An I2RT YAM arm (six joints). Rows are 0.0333 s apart.
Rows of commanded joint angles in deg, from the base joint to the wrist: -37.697, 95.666, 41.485, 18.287, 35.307, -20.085; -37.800, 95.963, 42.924, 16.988, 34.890, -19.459; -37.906, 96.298, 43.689, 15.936, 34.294, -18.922; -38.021, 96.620, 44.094, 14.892, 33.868, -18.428; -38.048, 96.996, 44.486, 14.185, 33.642, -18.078; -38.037, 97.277, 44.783, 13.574, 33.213, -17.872; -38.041, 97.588, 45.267, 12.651, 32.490, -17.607; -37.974, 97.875, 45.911, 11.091, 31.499, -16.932; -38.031, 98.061, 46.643, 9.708, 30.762, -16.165; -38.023, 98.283, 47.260, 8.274, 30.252, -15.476; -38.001, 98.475, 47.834, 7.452, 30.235, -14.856; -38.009, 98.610, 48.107, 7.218, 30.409, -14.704; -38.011, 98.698, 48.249, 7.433, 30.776, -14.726; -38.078, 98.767, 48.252, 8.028, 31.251, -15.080; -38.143, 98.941, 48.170, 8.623, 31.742, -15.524; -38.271, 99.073, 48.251, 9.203, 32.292, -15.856; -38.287, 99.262, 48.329, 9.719, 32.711, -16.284; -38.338, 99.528, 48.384, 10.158, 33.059, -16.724; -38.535, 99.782, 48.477, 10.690, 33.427, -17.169
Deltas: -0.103, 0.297, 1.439, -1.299, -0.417, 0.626; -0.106, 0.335, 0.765, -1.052, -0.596, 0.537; -0.115, 0.322, 0.405, -1.044, -0.426, 0.494; -0.027, 0.376, 0.392, -0.707, -0.226, 0.350; 0.011, 0.281, 0.297, -0.611, -0.429, 0.206; -0.004, 0.311, 0.484, -0.923, -0.723, 0.265; 0.067, 0.287, 0.644, -1.560, -0.991, 0.675; -0.057, 0.186, 0.732, -1.383, -0.737, 0.767; 0.008, 0.222, 0.617, -1.434, -0.510, 0.689; 0.022, 0.192, 0.574, -0.822, -0.017, 0.620; -0.008, 0.135, 0.273, -0.234, 0.174, 0.152; -0.002, 0.088, 0.142, 0.215, 0.367, -0.022; -0.067, 0.069, 0.003, 0.595, 0.475, -0.354; -0.065, 0.174, -0.082, 0.595, 0.491, -0.444; -0.128, 0.132, 0.081, 0.580, 0.550, -0.332; -0.016, 0.189, 0.078, 0.516, 0.419, -0.428; -0.051, 0.266, 0.055, 0.439, 0.348, -0.440; -0.197, 0.254, 0.093, 0.532, 0.368, -0.445
